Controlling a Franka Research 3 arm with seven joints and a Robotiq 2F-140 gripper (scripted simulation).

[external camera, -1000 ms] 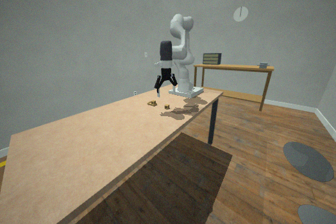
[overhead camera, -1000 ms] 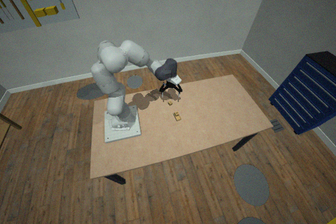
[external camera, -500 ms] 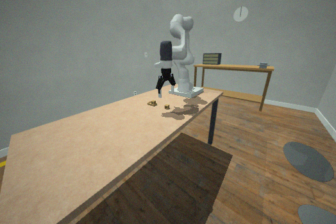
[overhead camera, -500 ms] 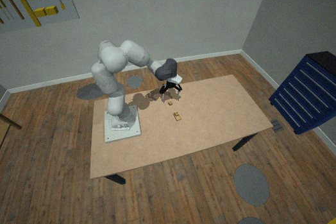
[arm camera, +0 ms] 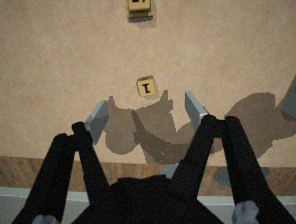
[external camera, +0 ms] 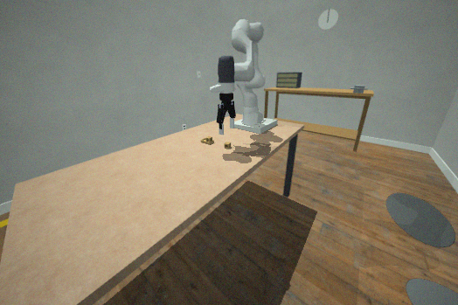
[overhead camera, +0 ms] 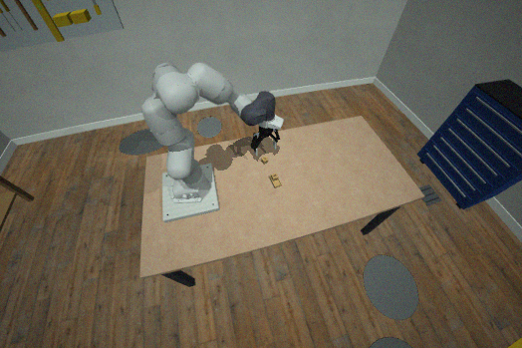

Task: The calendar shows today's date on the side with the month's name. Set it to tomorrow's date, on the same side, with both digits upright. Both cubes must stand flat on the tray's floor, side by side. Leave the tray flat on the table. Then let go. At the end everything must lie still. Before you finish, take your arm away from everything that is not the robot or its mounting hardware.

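Now: hand 11 cm above the wooden digit cube. The rest, counted from my hand: wooden tray: 16 cm to the right, 12 cm below, 2 cm ahead.
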